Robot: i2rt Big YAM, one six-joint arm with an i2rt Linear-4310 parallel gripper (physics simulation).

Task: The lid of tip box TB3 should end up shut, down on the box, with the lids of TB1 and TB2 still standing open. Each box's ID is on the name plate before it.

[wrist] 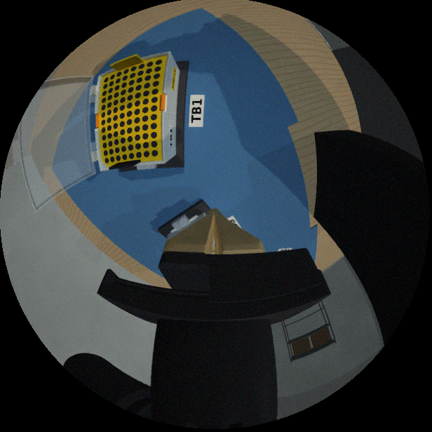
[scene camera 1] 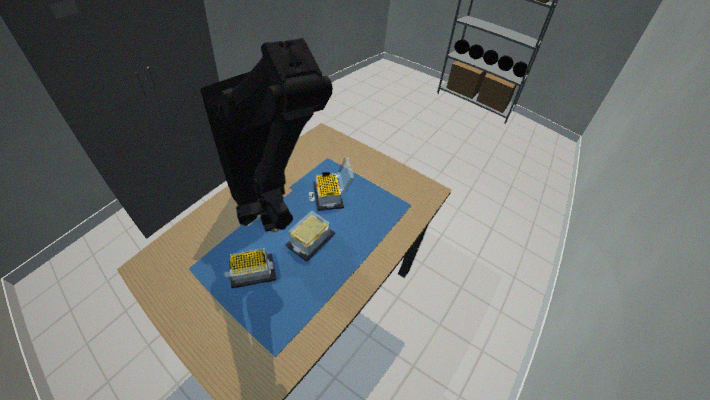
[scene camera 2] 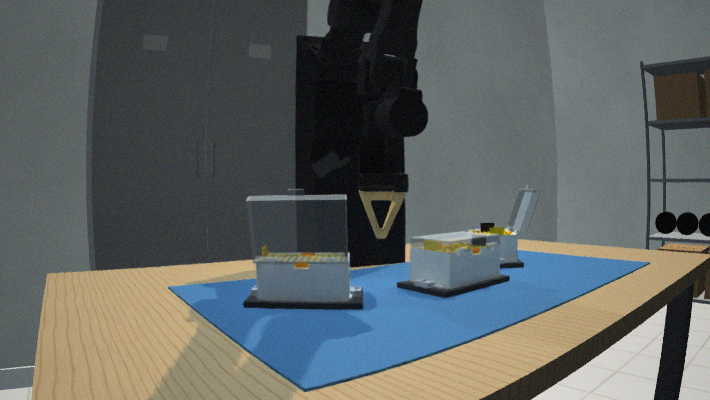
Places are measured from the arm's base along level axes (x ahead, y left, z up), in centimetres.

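Pixels of known places: gripper, between the fingertips: [scene camera 1: 275, 231] [scene camera 2: 381, 238]; arm's base, origin of its link: [scene camera 1: 232, 107] [scene camera 2: 338, 59].
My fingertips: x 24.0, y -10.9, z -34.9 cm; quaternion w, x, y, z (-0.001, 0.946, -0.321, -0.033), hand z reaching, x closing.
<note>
Ahead of a thing's pixels: the offset from my fingertips to its top centre. "*": to the spot under its first point. Level surfaces: height alone.
TB1 [scene camera 1: 249, 272] [scene camera 2: 303, 282] [wrist: 132, 112] has its clear lid @[* dy -19.0, dx +6.0, dz +3.5 cm] [scene camera 2: 297, 225] [wrist: 62, 135] standing open on the side away from the arm's base. TB3 @[dy +8.5, dx +7.0, dz +0.2 cm] [scene camera 1: 309, 239] [scene camera 2: 452, 265], the middle box, has its clear lid [scene camera 1: 311, 226] [scene camera 2: 440, 240] down on the box. In the wrist view the fingers hide most of TB3, and part of its dark base [wrist: 172, 227] shows. TB2 [scene camera 1: 328, 192] [scene camera 2: 508, 250] has its lid @[* dy +35.5, dx +5.0, dz +1.9 cm] [scene camera 1: 345, 175] [scene camera 2: 523, 210] standing open. My gripper [scene camera 1: 274, 230] [scene camera 2: 381, 237] [wrist: 213, 213] is shut and empty, above the arm-base side of the mat, apart from the boxes.
The boxes stand on a blue mat @[dz -7.5 cm] [scene camera 1: 370, 210] [scene camera 2: 430, 325] on a wooden table @[dz -7.8 cm] [scene camera 1: 160, 285] [scene camera 2: 100, 320]. TB1's name plate [wrist: 196, 111] is readable. The arm's black base column [scene camera 2: 325, 230] stands behind the table. A shelf unit [scene camera 1: 500, 31] [scene camera 2: 675, 123] stands by the wall.
</note>
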